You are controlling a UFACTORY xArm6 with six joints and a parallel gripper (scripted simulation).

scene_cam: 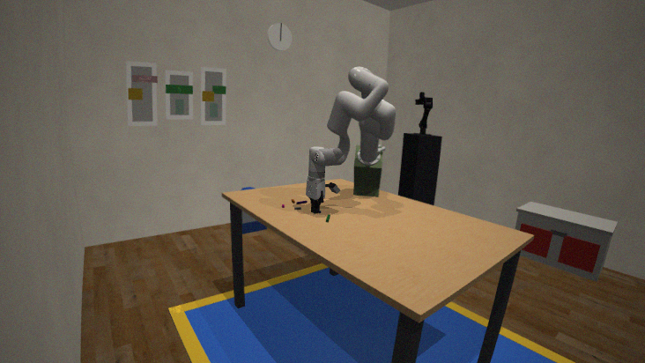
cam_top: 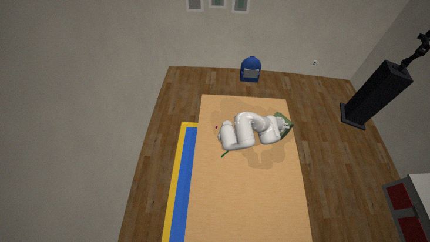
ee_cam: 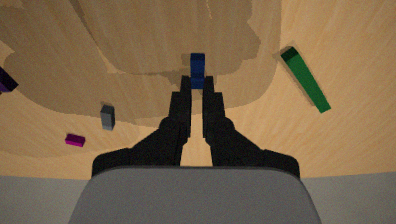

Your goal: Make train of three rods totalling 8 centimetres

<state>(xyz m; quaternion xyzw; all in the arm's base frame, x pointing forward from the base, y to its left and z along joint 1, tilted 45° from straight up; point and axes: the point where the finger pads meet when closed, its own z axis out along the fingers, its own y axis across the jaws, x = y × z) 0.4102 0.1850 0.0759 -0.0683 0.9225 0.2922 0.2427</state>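
The purple rod is 2 cm ahead of my hand, 17 cm to the right of it and 2 cm below it. Round my hand: green rod: 4 cm behind, 9 cm to the left, 2 cm below; then magenta rod: 13 cm ahead, 12 cm to the right, 2 cm below; then grey rod: 7 cm ahead, 8 cm to the right, 2 cm below.
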